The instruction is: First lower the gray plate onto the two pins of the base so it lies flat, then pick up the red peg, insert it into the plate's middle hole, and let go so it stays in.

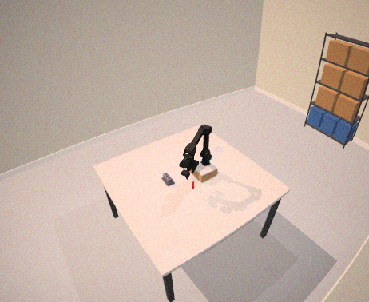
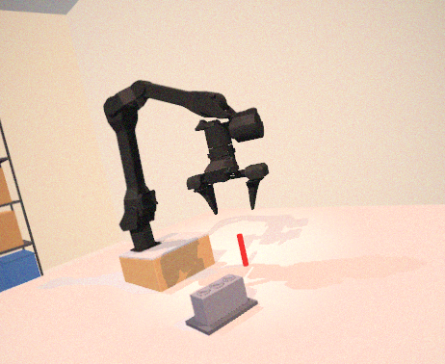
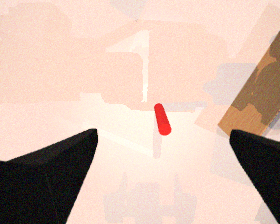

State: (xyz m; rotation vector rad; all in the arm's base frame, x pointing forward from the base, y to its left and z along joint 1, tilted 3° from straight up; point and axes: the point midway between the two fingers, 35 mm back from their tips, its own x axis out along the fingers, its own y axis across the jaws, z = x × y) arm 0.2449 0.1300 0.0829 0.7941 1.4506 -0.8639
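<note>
My gripper tip is 100 mm above the red peg, 20 mm to the right of it and 20 mm past it. Also, from my gripper tip: gray plate (170 mm to the right, 120 mm ahead, 100 mm below); then dark base (170 mm to the right, 130 mm below, 110 mm ahead).
</note>
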